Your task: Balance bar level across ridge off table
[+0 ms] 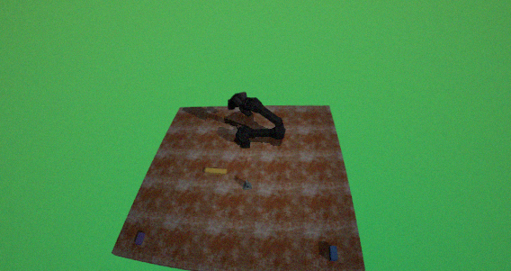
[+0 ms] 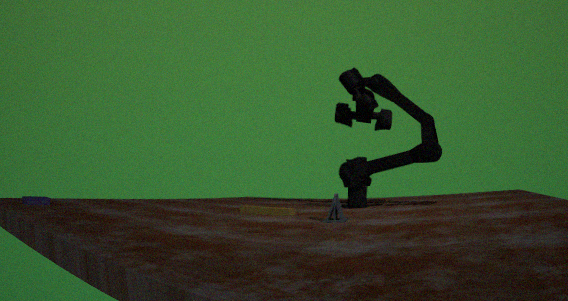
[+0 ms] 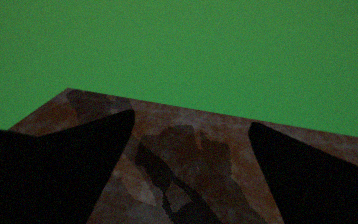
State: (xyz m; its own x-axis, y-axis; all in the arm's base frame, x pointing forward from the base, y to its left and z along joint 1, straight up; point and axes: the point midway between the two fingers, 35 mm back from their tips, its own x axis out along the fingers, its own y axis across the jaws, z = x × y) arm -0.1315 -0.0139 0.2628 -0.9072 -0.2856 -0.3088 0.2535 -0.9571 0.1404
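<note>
The yellow bar lies 41 cm ahead of my gripper tip, 24 cm below it and 14 cm to the right of it. Round my gripper tip: blue block 90 cm ahead, 52 cm to the left, 24 cm below; purple block 90 cm ahead, 48 cm to the right, 24 cm below.
</note>
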